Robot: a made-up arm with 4 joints.
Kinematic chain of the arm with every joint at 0, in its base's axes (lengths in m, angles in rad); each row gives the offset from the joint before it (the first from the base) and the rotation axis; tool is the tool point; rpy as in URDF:
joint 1: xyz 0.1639 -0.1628 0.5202 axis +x
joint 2: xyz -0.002 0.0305 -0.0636 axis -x
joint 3: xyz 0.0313 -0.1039 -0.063 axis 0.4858 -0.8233 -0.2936
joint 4: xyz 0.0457 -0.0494 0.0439 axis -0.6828 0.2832 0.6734
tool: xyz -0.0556 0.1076 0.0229 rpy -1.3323 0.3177 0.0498
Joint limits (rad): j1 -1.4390..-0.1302 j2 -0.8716..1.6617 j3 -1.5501..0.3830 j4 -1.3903..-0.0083
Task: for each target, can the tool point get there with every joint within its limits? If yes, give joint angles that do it. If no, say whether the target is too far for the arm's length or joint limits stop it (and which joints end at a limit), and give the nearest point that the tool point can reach.
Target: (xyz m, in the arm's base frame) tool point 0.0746 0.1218 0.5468
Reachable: no: joint limits stop it (at a limit: joint 2, joint 3, joint 4) | nearest point 0.1967 -0.0160 0.5339 | short by 0.185 m
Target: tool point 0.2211 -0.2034 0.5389
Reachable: yes | joints -1.2575 -0.2707 0.0180 -0.6409
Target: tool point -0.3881 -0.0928 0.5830
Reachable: no: too far | nearest point 0.1677 -0.1209 0.5069 | short by 0.562 m
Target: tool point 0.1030 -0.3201 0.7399
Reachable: no: joint limits stop it (at a limit: joint 1, joint 2, joint 3, joint 4) | nearest point 0.1967 -0.2760 0.6302 | short by 0.151 m
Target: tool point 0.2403 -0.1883 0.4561
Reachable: yes | joints -0.4718 -0.6196 -0.4454 -0.5412
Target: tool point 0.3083 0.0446 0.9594
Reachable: no: too far | nearest point 0.1967 -0.0864 0.6017 | short by 0.397 m
